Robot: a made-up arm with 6 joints.
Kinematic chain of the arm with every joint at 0, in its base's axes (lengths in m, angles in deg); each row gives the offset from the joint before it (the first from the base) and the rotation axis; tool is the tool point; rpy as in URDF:
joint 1: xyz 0 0 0.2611 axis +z
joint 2: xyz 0 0 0 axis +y
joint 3: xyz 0.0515 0 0.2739 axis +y
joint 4: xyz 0.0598 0 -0.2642 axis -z
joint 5: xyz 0 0 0 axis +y
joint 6: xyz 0.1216 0 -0.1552 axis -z
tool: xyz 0 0 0 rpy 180 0 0
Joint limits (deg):
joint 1: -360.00..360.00
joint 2: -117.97..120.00
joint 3: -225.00..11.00
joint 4: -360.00..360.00
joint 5: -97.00..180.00
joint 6: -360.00..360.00
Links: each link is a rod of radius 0.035 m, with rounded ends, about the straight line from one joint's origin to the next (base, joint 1, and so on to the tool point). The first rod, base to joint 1, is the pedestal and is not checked.
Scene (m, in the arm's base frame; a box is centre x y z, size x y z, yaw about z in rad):
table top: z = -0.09
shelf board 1: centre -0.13 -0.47 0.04 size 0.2 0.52 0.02 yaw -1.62
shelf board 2: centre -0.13 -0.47 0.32 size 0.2 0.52 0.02 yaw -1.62
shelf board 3: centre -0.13 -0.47 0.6 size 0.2 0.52 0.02 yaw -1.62
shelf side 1: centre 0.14 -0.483 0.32 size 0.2 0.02 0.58 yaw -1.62
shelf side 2: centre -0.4 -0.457 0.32 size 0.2 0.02 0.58 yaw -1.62
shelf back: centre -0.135 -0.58 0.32 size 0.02 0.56 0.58 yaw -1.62
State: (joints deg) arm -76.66 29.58 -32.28 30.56 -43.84 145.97
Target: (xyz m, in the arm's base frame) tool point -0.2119 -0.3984 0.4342
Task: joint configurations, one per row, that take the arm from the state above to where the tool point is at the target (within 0.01 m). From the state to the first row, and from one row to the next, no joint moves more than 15 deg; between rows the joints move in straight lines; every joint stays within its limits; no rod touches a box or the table.
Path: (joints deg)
1: -73.18 24.77 -20.29 30.81 -47.03 145.97
2: -69.70 19.97 -8.30 31.06 -50.21 145.97
3: -66.22 15.16 3.69 31.30 -53.40 145.97
4: -54.33 1.18 -3.91 36.78 -58.85 145.97
5: -42.44 -12.81 -11.52 42.26 -64.30 145.97
6: -30.55 -26.79 -19.12 47.74 -69.75 145.97
7: -18.67 -40.77 -26.73 53.22 -75.20 145.97
8: -6.78 -54.75 -34.34 58.71 -80.65 145.97
9: 5.11 -68.74 -41.94 64.19 -86.10 145.97
10: 17.00 -82.72 -49.55 69.67 -91.55 145.97
11: 28.88 -96.70 -57.15 75.15 -97.00 145.97
12: 35.71 -99.32 -66.86 66.87 -87.84 145.97
13: 42.54 -101.93 -76.56 58.59 -78.69 145.97

